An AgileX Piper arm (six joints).
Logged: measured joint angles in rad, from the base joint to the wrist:
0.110, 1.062, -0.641, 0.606, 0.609, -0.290
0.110, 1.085, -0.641, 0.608, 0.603, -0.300
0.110, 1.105, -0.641, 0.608, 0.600, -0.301
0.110, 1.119, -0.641, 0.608, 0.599, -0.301
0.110, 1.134, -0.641, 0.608, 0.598, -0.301
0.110, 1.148, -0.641, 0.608, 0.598, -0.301
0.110, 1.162, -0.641, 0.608, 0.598, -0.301
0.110, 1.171, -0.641, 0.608, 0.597, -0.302
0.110, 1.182, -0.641, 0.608, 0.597, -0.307
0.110, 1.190, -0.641, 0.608, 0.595, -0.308
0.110, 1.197, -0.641, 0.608, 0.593, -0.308
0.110, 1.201, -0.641, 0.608, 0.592, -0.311
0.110, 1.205, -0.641, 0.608, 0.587, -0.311
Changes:
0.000, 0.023, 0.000, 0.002, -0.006, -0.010
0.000, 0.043, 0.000, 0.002, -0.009, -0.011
0.000, 0.057, 0.000, 0.002, -0.010, -0.011
0.000, 0.072, 0.000, 0.002, -0.011, -0.011
0.000, 0.086, 0.000, 0.002, -0.011, -0.011
0.000, 0.100, 0.000, 0.002, -0.011, -0.011
0.000, 0.109, 0.000, 0.002, -0.012, -0.012
0.000, 0.120, 0.000, 0.002, -0.012, -0.017
0.000, 0.128, 0.000, 0.002, -0.014, -0.018
0.000, 0.135, 0.000, 0.002, -0.016, -0.018
0.000, 0.139, 0.000, 0.002, -0.017, -0.021
0.000, 0.143, 0.000, 0.002, -0.022, -0.021

